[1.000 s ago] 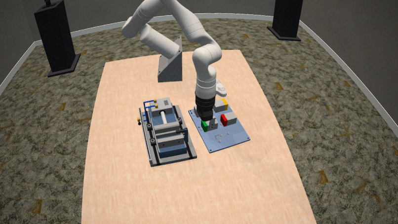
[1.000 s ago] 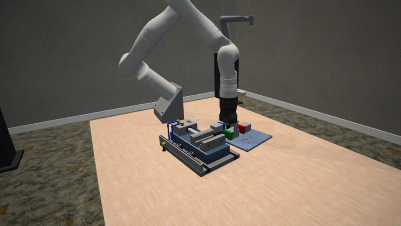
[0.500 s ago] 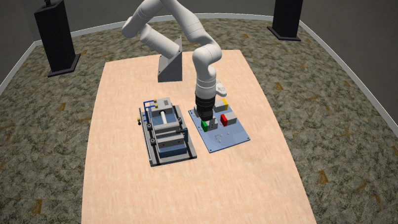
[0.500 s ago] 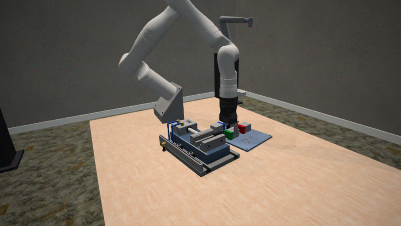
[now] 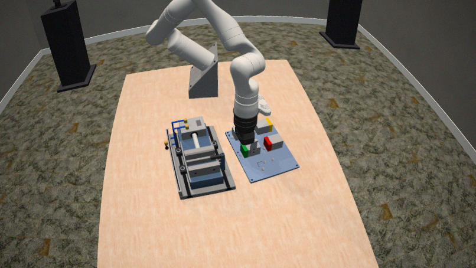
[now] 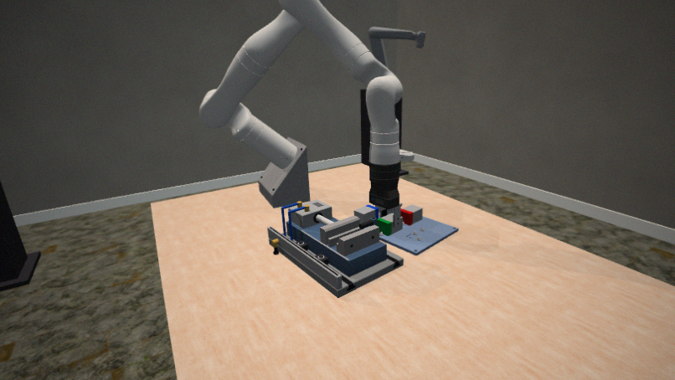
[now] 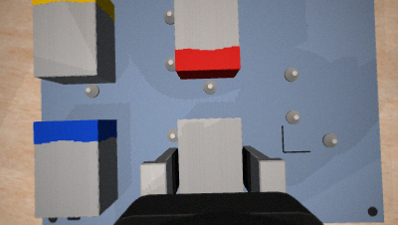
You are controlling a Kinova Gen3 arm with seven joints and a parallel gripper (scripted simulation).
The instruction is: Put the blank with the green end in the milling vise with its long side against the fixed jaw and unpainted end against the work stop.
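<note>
The blue plate lies 4 cm to the left of my hand, 4 cm below it and 1 cm behind it. Round my hand: red-ended blank (9 cm to the left, 2 cm below, 2 cm behind); then green-ended blank (2 cm below); then blue-ended blank (9 cm behind, 2 cm below, 1 cm to the right).
</note>
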